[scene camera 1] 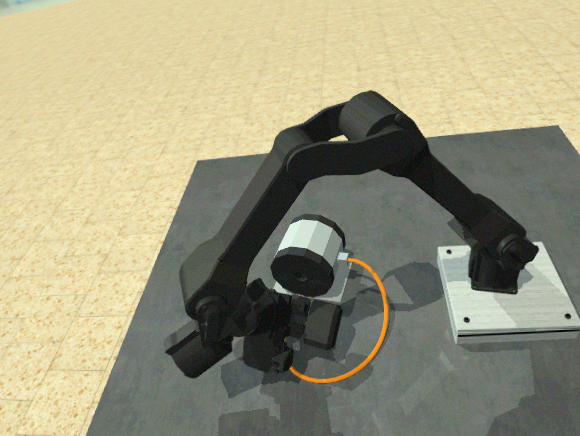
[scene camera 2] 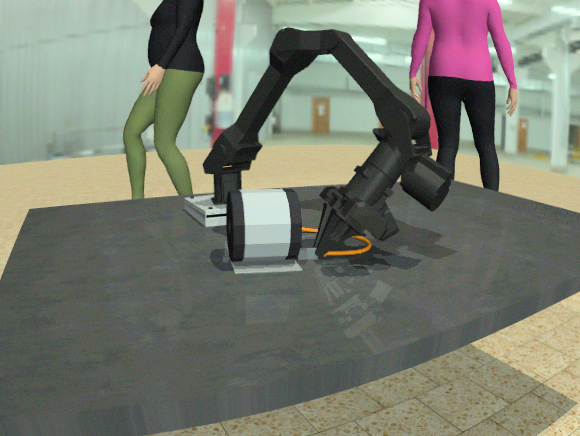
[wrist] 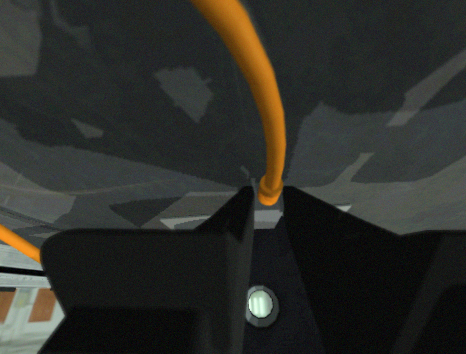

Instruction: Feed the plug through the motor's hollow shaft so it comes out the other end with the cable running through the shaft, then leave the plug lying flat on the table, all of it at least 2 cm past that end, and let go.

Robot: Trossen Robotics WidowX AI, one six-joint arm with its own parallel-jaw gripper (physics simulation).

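Seen in the pictures: gripper, fingertip midpoint: [scene camera 1: 294,310] [scene camera 2: 316,254] [wrist: 267,195]; arm's base at its link origin: [scene camera 1: 493,276].
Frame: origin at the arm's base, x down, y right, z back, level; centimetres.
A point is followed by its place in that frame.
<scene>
The motor [scene camera 1: 309,237] {x -7.2, y -1.9, z -27.6 cm} [scene camera 2: 266,222] {x -3.7, y -0.7, z -33.5 cm} is a white drum with black ends on a light base plate. Its dark end face [wrist: 272,260] {x 0.0, y -5.7, z -29.7 cm} with the round shaft hole [wrist: 261,304] shows between the fingers in the wrist view. My gripper [scene camera 1: 297,344] [scene camera 2: 320,253] {x 2.5, y -9.2, z -29.7 cm} [wrist: 267,195] {x 2.5, y -9.2, z -29.7 cm} is shut on the grey plug [wrist: 268,218] {x 1.7, y -8.2, z -29.7 cm}, low over the table in front of that end face and below the hole's height. The plug is outside the shaft, partly hidden by the fingers. The orange cable [scene camera 1: 385,310] {x 1.1, y -7.8, z -15.3 cm} [scene camera 2: 347,253] {x 2.5, y -14.1, z -30.2 cm} [wrist: 262,85] {x 2.3, y -15.5, z -29.7 cm} leaves the plug's rear and curves round to the motor's side.
A small light block [scene camera 1: 343,256] {x -2.9, y -1.3, z -22.7 cm} joins the cable to the motor's side. The arm's light base plate [scene camera 1: 515,312] {x -0.2, y -6.5, z 2.7 cm} [scene camera 2: 202,210] {x 0.3, y 5.9, z -6.4 cm} stands on the dark table [scene camera 1: 450,395] {x 3.1, y -18.8, z -5.4 cm} [scene camera 2: 150,320] {x 3.1, y 15.6, z -48.2 cm}. Two standing people show behind the table in scene camera 2.
</scene>
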